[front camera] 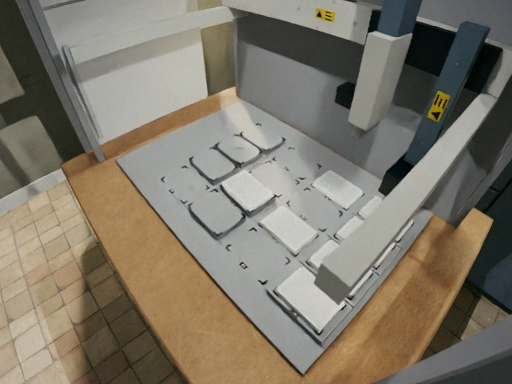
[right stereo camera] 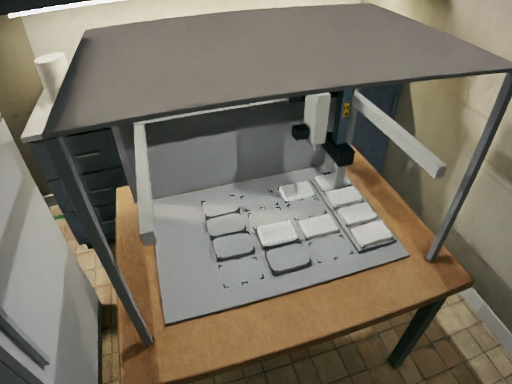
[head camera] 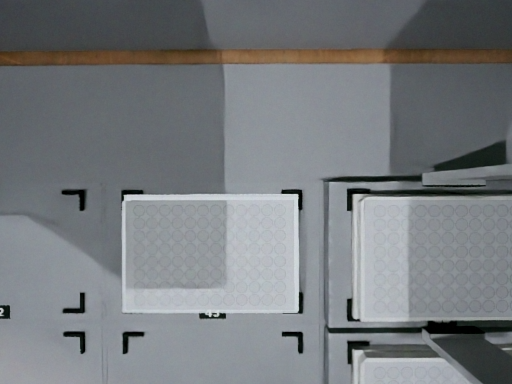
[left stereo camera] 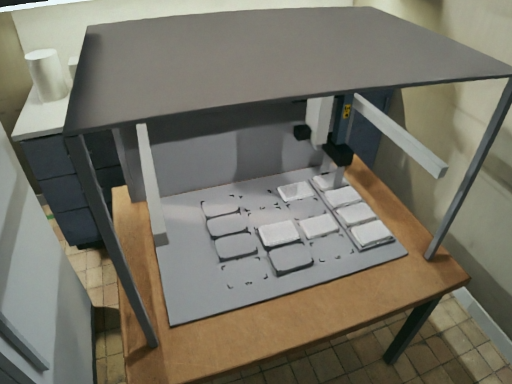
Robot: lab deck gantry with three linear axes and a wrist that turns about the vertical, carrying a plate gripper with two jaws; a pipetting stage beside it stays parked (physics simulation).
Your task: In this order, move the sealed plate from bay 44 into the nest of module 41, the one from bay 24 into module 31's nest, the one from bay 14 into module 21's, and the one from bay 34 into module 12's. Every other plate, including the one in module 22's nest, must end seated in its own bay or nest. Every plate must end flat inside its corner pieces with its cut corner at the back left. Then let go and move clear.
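Pixels of known places: gripper, fingertip midpoint: [right stereo camera: 332, 180] [head camera: 448, 256] [left stereo camera: 330, 180]; robot's base, link origin: [front camera: 162, 179] [right stereo camera: 225, 287] [left stereo camera: 229, 287].
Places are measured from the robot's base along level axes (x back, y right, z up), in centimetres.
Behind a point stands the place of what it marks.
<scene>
My gripper [head camera: 454, 254] {y -36.4, x -55.6, z 2.2 cm} [left stereo camera: 333, 179] {y -36.4, x -55.6, z 2.2 cm} is lowered over the sealed plate [head camera: 385, 260] {y -36.3, x -51.0, z 2.9 cm} in bay 44. Its jaws stand open, one behind the plate and one in front, with narrow gaps. In the front view a rail hides the jaws. The bay 34 plate [head camera: 400, 369] {y -29.1, x -52.0, z 2.9 cm} [left stereo camera: 344, 196] {y -24.8, x -55.8, z 2.9 cm}, bay 24 plate [left stereo camera: 356, 213] {y -14.5, x -55.2, z 2.9 cm} [right stereo camera: 357, 214] {y -14.2, x -55.1, z 2.9 cm} and bay 14 plate [front camera: 306, 297] {y -3.5, x -55.2, z 2.9 cm} [left stereo camera: 372, 232] {y -3.8, x -55.6, z 2.9 cm} lie in the right column. A plate [front camera: 247, 189] {y -14.8, x -23.5, z 3.3 cm} [left stereo camera: 278, 234] {y -13.8, x -22.2, z 3.3 cm} is on module 22; its exact seating is unclear. Module 41 [left stereo camera: 220, 209] {y -34.2, x -6.3, z 1.9 cm}, module 31 [left stereo camera: 227, 225] {y -25.1, x -6.6, z 1.9 cm}, module 21 [left stereo camera: 236, 246] {y -14.3, x -6.8, z 1.9 cm} and module 12 [left stereo camera: 291, 257] {y -3.7, x -23.0, z 1.9 cm} carry no plate.
Other plates lie at bay 43 [head camera: 210, 255] {y -36.4, x -39.3, z 1.4 cm} [front camera: 337, 189] {y -35.3, x -39.8, z 1.4 cm} and bay 23 [front camera: 288, 229] {y -14.4, x -39.7, z 1.5 cm} [left stereo camera: 319, 226] {y -14.1, x -39.0, z 1.5 cm}. The parked pipetting stage [front camera: 380, 80] [right stereo camera: 317, 117] hangs left of the gripper. Side rails [left stereo camera: 152, 190] {y -6.2, x 16.4, z 40.0 cm} [right stereo camera: 400, 135] {y -9.3, x -60.6, z 39.6 cm} run along both sides above the deck.
</scene>
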